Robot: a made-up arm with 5 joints. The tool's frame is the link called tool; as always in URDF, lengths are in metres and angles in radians. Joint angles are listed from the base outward.
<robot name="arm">
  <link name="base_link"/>
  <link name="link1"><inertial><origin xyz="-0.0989 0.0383 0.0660"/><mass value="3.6"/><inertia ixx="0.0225" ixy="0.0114" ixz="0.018" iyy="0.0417" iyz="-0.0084" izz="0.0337"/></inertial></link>
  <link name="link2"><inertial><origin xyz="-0.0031 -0.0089 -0.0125"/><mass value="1.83"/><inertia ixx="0.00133" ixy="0" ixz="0" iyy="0.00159" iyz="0.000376" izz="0.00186"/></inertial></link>
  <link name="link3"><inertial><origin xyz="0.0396 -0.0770 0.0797"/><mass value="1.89"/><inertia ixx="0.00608" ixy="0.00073" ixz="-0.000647" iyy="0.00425" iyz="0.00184" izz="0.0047"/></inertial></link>
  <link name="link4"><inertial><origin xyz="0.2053 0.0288 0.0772"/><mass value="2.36"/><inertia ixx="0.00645" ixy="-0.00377" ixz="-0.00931" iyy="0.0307" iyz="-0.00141" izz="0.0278"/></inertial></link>
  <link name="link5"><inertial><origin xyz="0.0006 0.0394 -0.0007"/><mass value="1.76"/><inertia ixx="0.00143" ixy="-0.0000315" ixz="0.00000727" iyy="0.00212" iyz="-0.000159" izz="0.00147"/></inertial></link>
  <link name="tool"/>
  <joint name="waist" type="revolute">
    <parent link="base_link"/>
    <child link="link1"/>
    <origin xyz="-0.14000 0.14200 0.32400"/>
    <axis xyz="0 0 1"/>
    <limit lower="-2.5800" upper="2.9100"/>
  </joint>
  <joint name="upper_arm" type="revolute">
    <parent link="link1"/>
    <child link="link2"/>
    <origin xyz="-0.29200 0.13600 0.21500" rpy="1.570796 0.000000 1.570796"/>
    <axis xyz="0 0 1"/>
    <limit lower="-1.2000" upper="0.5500"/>
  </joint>
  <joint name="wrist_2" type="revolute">
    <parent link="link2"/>
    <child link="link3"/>
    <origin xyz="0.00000 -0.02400 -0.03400" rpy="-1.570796 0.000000 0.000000"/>
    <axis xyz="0 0 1"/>
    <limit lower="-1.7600" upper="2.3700"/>
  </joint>
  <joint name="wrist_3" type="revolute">
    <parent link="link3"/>
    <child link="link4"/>
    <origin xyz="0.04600 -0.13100 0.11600" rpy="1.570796 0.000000 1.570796"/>
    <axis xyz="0 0 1"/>
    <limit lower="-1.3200" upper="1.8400"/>
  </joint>
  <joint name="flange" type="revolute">
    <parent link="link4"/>
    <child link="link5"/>
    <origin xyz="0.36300 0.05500 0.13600" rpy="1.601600 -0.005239 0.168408"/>
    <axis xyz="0 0 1"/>
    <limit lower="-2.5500" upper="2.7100"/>
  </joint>
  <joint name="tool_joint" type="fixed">
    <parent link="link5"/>
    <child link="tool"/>
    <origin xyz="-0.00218 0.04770 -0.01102" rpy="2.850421 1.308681 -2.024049"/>
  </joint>
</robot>
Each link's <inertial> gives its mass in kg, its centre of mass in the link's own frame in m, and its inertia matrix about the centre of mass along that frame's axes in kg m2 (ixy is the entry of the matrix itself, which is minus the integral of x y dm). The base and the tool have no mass. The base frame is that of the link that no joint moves.
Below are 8 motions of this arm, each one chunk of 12 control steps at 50 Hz.
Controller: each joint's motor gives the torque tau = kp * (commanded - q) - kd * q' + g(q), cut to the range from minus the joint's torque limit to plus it. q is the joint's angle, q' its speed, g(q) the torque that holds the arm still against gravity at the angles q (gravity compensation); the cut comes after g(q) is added. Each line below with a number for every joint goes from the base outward.
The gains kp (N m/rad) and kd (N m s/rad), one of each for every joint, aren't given. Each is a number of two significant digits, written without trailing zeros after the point. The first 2 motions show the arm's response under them.
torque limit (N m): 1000 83 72 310 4.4
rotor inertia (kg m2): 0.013 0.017 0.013 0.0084 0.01
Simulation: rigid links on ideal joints. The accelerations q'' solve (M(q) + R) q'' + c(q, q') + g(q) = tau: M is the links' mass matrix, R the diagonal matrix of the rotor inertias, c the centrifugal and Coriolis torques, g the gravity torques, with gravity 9.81 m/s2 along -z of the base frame. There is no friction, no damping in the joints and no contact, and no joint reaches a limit. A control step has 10 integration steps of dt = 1/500 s. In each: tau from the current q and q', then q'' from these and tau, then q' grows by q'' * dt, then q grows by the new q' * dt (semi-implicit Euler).
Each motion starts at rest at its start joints. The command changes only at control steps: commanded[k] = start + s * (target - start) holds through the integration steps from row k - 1 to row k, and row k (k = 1, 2, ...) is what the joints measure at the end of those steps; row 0 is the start. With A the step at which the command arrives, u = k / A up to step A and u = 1 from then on. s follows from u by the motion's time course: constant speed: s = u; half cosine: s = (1 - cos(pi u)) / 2; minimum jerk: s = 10 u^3 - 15 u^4 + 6 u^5; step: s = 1 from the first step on.
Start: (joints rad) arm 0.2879 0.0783 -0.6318 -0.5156 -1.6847
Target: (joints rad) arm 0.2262 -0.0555 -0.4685 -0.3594 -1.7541
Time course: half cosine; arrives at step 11
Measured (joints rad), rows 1 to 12:
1: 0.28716 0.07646 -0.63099 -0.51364 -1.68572
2: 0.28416 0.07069 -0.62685 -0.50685 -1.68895
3: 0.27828 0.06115 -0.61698 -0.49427 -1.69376
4: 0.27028 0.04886 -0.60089 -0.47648 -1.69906
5: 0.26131 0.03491 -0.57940 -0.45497 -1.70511
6: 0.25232 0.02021 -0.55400 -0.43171 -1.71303
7: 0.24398 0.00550 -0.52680 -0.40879 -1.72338
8: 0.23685 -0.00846 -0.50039 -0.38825 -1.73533
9: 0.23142 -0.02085 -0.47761 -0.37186 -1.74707
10: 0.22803 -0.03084 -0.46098 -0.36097 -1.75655
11: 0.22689 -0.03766 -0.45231 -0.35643 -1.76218
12: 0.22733 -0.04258 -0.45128 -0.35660 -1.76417
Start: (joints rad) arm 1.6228 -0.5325 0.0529 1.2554 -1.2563
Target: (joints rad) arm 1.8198 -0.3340 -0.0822 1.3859 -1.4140
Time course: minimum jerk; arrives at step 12
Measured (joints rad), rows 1 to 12:
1: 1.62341 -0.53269 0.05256 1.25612 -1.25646
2: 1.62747 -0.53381 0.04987 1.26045 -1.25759
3: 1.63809 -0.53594 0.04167 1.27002 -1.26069
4: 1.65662 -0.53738 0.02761 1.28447 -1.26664
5: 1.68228 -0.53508 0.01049 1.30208 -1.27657
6: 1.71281 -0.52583 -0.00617 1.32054 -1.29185
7: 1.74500 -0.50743 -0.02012 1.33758 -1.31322
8: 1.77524 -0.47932 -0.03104 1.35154 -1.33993
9: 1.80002 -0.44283 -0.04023 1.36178 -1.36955
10: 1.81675 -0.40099 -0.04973 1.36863 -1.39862
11: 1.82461 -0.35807 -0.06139 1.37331 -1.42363
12: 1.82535 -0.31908 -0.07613 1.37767 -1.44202
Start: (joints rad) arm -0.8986 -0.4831 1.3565 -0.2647 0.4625
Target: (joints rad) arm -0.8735 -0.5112 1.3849 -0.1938 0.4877
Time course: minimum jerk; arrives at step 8
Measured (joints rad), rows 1 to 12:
1: -0.89835 -0.48299 1.35618 -0.26404 0.46294
2: -0.89681 -0.48274 1.35462 -0.25996 0.46548
3: -0.89322 -0.48367 1.35277 -0.25014 0.47091
4: -0.88796 -0.48736 1.35380 -0.23499 0.47784
5: -0.88219 -0.49408 1.36051 -0.21757 0.48372
6: -0.87718 -0.50237 1.37294 -0.20226 0.48649
7: -0.87387 -0.50976 1.38796 -0.19274 0.48562
8: -0.87239 -0.51388 1.40057 -0.18988 0.48261
9: -0.87184 -0.51387 1.40634 -0.19090 0.48039
10: -0.87160 -0.51136 1.40468 -0.19294 0.48027
11: -0.87174 -0.50866 1.39829 -0.19455 0.48177
12: -0.87238 -0.50728 1.39042 -0.19524 0.48414

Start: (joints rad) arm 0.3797 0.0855 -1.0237 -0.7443 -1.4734
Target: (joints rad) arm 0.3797 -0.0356 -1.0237 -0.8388 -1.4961
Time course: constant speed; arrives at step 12
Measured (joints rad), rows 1 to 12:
1: 0.37959 0.08670 -1.02220 -0.74802 -1.47342
2: 0.37953 0.08465 -1.02058 -0.75430 -1.47422
3: 0.37956 0.07818 -1.01976 -0.76231 -1.47632
4: 0.37963 0.06789 -1.02002 -0.77133 -1.47934
5: 0.37968 0.05517 -1.02117 -0.78070 -1.48242
6: 0.37969 0.04151 -1.02278 -0.78994 -1.48487
7: 0.37967 0.02809 -1.02434 -0.79878 -1.48654
8: 0.37965 0.01563 -1.02543 -0.80713 -1.48779
9: 0.37965 0.00433 -1.02584 -0.81503 -1.48908
10: 0.37965 -0.00594 -1.02557 -0.82263 -1.49074
11: 0.37966 -0.01551 -1.02483 -0.83009 -1.49283
12: 0.37968 -0.02474 -1.02392 -0.83754 -1.49518

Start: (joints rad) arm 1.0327 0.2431 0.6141 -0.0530 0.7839
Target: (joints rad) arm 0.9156 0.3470 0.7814 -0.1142 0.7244
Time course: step
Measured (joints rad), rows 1 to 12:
1: 0.95549 0.32106 0.74812 -0.06368 0.74518
2: 0.91175 0.32803 0.82281 -0.11446 0.71446
3: 0.90483 0.33203 0.81075 -0.14677 0.70846
4: 0.90789 0.33641 0.77747 -0.13757 0.71565
5: 0.91164 0.33736 0.75318 -0.11565 0.72484
6: 0.91358 0.33800 0.74589 -0.10488 0.73038
7: 0.91388 0.33904 0.75298 -0.10716 0.73114
8: 0.91393 0.34059 0.76684 -0.11348 0.72854
9: 0.91476 0.34300 0.78026 -0.11685 0.72503
10: 0.91624 0.34602 0.78971 -0.11635 0.72242
11: 0.91758 0.34889 0.79484 -0.11441 0.72126
12: 0.91814 0.35089 0.79633 -0.11321 0.72126

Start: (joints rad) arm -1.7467 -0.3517 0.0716 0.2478 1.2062
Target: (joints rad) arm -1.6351 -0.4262 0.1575 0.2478 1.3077
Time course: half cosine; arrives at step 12
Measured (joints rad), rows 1 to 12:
1: -1.74574 -0.35253 0.07074 0.24842 1.20647
2: -1.74219 -0.35524 0.06833 0.24982 1.20789
3: -1.73522 -0.36022 0.06617 0.25112 1.21181
4: -1.72489 -0.36754 0.06763 0.25167 1.21919
5: -1.71172 -0.37671 0.07519 0.25126 1.22996
6: -1.69652 -0.38669 0.08930 0.25001 1.24326
7: -1.68038 -0.39621 0.10855 0.24819 1.25810
8: -1.66458 -0.40411 0.13039 0.24619 1.27361
9: -1.65045 -0.40961 0.15190 0.24442 1.28893
10: -1.63916 -0.41246 0.17039 0.24314 1.30296
11: -1.63165 -0.41293 0.18387 0.24249 1.31430
12: -1.62847 -0.41166 0.19118 0.24243 1.32149

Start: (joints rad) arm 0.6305 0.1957 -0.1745 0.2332 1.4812
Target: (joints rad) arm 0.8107 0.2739 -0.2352 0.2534 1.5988
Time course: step
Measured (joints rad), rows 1 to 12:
1: 0.73650 0.11677 -0.29684 0.25296 1.45381
2: 0.81120 0.14275 -0.34867 0.23011 1.46569
3: 0.82372 0.20380 -0.27090 0.24094 1.55762
4: 0.81955 0.26474 -0.18317 0.25855 1.64274
5: 0.82212 0.31192 -0.14709 0.26151 1.68746
6: 0.82524 0.34068 -0.14863 0.25899 1.69687
7: 0.82340 0.35045 -0.16832 0.25871 1.68119
8: 0.81841 0.34353 -0.19758 0.25936 1.65039
9: 0.81301 0.32488 -0.22857 0.25886 1.61514
10: 0.80864 0.30084 -0.25337 0.25701 1.58524
11: 0.80593 0.27737 -0.26710 0.25449 1.56688
12: 0.80501 0.25887 -0.26908 0.25203 1.56138

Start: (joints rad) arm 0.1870 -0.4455 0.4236 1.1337 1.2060
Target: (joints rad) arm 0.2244 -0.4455 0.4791 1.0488 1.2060
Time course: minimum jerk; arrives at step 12
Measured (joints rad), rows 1 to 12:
1: 0.18705 -0.44555 0.42343 1.13349 1.20599
2: 0.18742 -0.44587 0.42248 1.13213 1.20600
3: 0.18868 -0.44678 0.42102 1.12850 1.20622
4: 0.19132 -0.44846 0.42073 1.12179 1.20677
5: 0.19560 -0.45078 0.42392 1.11177 1.20737
6: 0.20139 -0.45337 0.43213 1.09889 1.20736
7: 0.20822 -0.45563 0.44539 1.08428 1.20621
8: 0.21534 -0.45680 0.46196 1.06961 1.20395
9: 0.22180 -0.45609 0.47893 1.05676 1.20134
10: 0.22670 -0.45293 0.49311 1.04733 1.19949
11: 0.22941 -0.44738 0.50188 1.04223 1.19928
12: 0.22985 -0.44039 0.50376 1.04123 1.20097

